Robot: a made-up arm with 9 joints. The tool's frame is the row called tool. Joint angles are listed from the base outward.
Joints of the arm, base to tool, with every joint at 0 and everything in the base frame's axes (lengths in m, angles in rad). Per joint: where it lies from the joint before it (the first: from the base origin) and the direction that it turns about. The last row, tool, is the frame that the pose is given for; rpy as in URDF.
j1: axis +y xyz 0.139 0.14 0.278
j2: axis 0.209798 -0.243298 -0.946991 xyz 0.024 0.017 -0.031
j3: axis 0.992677 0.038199 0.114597 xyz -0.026 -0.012 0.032
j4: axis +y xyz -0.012 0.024 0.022
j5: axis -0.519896 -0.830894 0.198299 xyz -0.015 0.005 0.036
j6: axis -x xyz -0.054 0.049 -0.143
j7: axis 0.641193 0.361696 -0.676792 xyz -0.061 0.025 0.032
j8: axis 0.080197 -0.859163 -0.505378 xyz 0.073 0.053 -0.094
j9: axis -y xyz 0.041 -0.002 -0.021
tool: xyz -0.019 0.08 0 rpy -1.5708 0 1.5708
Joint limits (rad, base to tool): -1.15..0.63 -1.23..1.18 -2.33..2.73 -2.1..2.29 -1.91..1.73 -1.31..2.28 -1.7..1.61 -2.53..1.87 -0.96..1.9
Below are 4 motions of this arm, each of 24 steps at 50 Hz.
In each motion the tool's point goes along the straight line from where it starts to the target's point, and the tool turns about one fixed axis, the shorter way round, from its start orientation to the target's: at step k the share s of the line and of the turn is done. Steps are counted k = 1, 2, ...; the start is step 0. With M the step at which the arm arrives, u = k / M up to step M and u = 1 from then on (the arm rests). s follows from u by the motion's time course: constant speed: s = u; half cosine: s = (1 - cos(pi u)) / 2; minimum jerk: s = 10 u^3 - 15 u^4 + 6 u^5.
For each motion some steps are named. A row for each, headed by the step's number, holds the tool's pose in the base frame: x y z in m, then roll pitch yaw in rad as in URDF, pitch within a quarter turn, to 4 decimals.
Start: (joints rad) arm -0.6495 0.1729 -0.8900 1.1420 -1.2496 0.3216 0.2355 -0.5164 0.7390
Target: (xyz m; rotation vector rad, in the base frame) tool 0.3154 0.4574 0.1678 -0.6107 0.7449 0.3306
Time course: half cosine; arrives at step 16
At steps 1, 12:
1: 0.2686 0.4968 0.2082 -0.5793 0.1225 0.3238
12: 0.3085 0.4632 0.1738 -0.5879 0.6977 0.1395

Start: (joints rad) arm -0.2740 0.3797 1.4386 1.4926 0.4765 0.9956 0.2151 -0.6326 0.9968
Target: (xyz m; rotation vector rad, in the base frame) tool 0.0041 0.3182 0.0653 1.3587 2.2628 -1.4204
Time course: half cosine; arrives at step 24
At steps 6, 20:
6: -0.1039 0.2894 0.1458 -2.2676 0.0020 2.6762
20: -0.0044 0.3159 0.0716 -2.2608 0.5218 2.3602

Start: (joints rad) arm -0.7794 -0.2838 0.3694 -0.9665 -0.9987 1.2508 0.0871 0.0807 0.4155
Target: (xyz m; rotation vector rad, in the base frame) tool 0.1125 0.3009 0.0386 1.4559 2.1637 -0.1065
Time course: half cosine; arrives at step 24
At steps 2, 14, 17, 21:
2: 0.1566 0.3821 0.0857 -2.9433 0.3550 1.4677
14: 0.1291 0.3315 0.0563 3.0561 0.4128 1.7388
17: 0.1213 0.3171 0.0480 2.9774 0.4420 1.8136
21: 0.1142 0.3040 0.0404 2.9078 0.4728 1.8796

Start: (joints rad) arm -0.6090 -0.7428 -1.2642 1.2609 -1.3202 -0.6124 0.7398 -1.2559 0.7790
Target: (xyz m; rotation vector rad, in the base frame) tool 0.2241 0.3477 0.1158 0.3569 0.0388 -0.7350
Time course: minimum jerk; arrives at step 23
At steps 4, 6, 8, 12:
4: 0.2928 0.2879 0.1316 -0.6516 -0.7920 -0.4396
6: 0.2874 0.2926 0.1304 -0.5396 -0.7315 -0.5112
8: 0.2791 0.2998 0.1285 -0.3887 -0.6285 -0.5975
12: 0.2570 0.3191 0.1234 -0.0736 -0.3223 -0.7206

